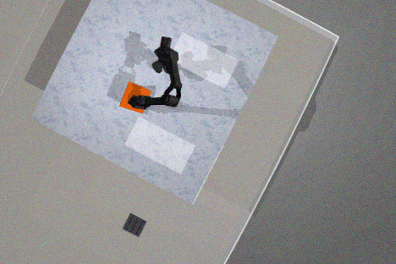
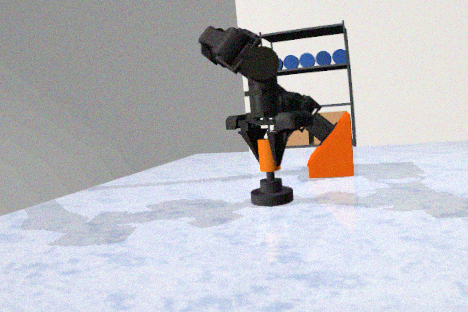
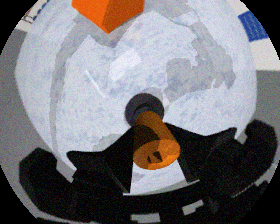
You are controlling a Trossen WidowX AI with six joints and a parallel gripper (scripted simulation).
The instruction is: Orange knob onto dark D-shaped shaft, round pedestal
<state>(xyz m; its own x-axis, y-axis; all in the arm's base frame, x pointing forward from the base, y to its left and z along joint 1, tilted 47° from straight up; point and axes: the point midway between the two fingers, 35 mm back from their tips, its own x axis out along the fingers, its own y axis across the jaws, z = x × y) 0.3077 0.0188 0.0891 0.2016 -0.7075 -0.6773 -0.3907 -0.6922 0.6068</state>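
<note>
My gripper tip is now 20 mm below the orange knob. Round my gripper tip: dark round pedestal: 40 mm below.
</note>
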